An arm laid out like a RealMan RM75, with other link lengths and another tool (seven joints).
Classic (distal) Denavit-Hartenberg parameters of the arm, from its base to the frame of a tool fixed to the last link. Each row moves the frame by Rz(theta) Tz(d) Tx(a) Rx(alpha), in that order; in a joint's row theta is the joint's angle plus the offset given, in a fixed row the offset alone. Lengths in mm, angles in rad.
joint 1: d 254.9, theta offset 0, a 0, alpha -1.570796
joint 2: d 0, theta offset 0, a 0, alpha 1.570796
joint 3: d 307.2, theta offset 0, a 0, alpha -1.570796
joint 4: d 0, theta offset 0, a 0, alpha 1.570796
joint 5: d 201.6, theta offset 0, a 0, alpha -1.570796
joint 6: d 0, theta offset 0, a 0, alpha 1.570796
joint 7: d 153, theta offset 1.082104, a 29.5, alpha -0.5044
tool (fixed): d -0.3, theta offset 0, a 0, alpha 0
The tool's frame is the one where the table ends.
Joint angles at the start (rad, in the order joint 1, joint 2, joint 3, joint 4, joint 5, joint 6, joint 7): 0.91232 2.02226 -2.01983 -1.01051 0.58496 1.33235 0.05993
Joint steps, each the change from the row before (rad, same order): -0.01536 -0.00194 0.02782 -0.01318 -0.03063 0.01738 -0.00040; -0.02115 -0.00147 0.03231 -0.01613 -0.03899 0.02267 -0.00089; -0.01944 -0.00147 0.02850 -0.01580 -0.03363 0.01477 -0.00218; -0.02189 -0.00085 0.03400 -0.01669 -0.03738 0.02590 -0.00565
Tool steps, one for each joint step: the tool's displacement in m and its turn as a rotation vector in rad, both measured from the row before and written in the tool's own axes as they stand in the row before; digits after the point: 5 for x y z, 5 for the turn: -0.00465 -0.00455 -0.00358 0.00843 -0.01977 0.01188; -0.00508 -0.00709 -0.00423 0.01468 -0.02358 0.01532; -0.00484 -0.00593 -0.00346 0.00800 -0.02231 0.01242; -0.00485 -0.00809 -0.00462 0.01799 -0.02042 0.01660
